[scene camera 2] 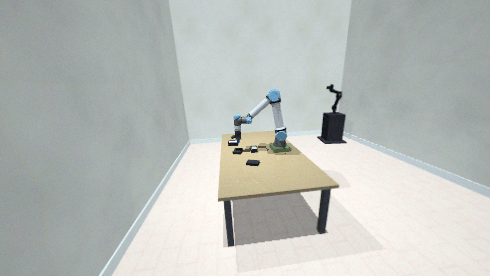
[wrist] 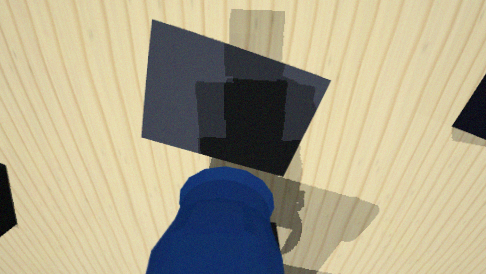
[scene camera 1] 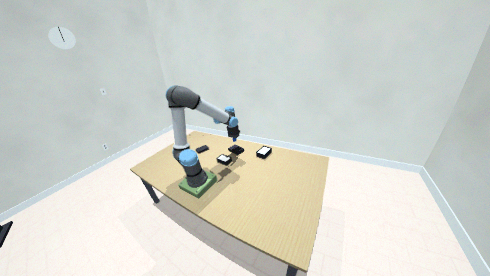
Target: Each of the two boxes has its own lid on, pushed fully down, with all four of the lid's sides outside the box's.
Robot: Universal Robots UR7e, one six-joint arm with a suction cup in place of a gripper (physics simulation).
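Frame: origin at the arm's base, x ahead, y left, z up, level; centimetres.
Seen in the pictures: hand at its tool point: (scene camera 2: 238,142) (wrist: 226,206) (scene camera 1: 234,140); arm's base at its link origin: (scene camera 2: 279,145) (scene camera 1: 197,179).
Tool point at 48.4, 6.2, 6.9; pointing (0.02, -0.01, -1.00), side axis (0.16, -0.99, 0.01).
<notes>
Offsets run from my tool point to a thing's top centre, as dx, dy, dz. "*": to the spot under its first point. Level surfaces: height alone.
A box with a white inside (scene camera 1: 224,158) (scene camera 2: 254,149) stands near the arm's base, uncovered. Another uncovered box with a white inside (scene camera 1: 264,151) (scene camera 2: 233,143) stands farther out. A flat black lid {+0.9, +0.9, -8.8} (scene camera 1: 236,149) (scene camera 2: 238,151) (wrist: 185,90) lies on the table between them, apart from both, partly under the arm's shadow. Another black lid {-16.3, +32.0, -9.1} (scene camera 1: 202,149) (scene camera 2: 253,162) lies alone on the far side. My blue suction cup (scene camera 1: 234,140) (scene camera 2: 238,141) (wrist: 226,187) is open, with nothing on it, a little above the table near the first lid. It hides the table below it in the wrist view.
The wooden table {dz -11.4} (scene camera 1: 280,200) (scene camera 2: 280,180) carries the arm's green base plate (scene camera 1: 206,186) (scene camera 2: 281,148). Cut off in the wrist view are a dark object {* -17.2, +28.0, -10.9} (wrist: 6,200) at the left edge and another dark object {* +4.9, -21.2, -10.4} (wrist: 475,110) at the right edge.
</notes>
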